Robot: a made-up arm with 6 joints.
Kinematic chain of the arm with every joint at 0, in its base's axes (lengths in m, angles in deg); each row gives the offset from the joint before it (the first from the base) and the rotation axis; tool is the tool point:
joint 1: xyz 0 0 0.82 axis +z
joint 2: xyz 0.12 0 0 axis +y
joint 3: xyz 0 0 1.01 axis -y
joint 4: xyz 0 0 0.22 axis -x
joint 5: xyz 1.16 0 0 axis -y
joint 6: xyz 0.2 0 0 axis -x
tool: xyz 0 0 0
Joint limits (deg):
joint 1: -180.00..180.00
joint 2: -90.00..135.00
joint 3: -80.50..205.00
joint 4: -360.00..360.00
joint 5: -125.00..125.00
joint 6: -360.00..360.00
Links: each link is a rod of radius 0.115 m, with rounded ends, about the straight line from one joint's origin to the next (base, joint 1, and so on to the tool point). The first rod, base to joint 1, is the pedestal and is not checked.
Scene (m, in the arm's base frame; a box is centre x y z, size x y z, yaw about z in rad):
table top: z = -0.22
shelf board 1: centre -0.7 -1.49 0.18 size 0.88 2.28 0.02 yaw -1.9
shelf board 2: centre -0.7 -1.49 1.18 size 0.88 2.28 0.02 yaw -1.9
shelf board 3: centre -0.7 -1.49 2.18 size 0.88 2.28 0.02 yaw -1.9
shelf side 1: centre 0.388 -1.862 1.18 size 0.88 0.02 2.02 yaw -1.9
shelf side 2: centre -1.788 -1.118 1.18 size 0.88 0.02 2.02 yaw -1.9
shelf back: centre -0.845 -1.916 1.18 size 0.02 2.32 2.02 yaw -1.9
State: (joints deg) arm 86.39 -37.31 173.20 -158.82 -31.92 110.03
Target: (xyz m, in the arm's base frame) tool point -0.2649 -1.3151 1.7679
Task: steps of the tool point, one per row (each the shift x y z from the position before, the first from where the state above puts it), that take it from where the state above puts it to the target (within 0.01 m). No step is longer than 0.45 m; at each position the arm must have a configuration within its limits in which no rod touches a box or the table.
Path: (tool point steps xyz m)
1: 0.0957 0.2221 0.0069
2: 0.0644 0.2461 -0.0069
3: -0.0438 -0.0607 0.3593
4: -0.0470 0.0594 0.3777
5: -0.0342 0.1833 0.3572
6: -0.0707 -0.2458 0.0329
7: -0.0982 -0.2488 -0.0330

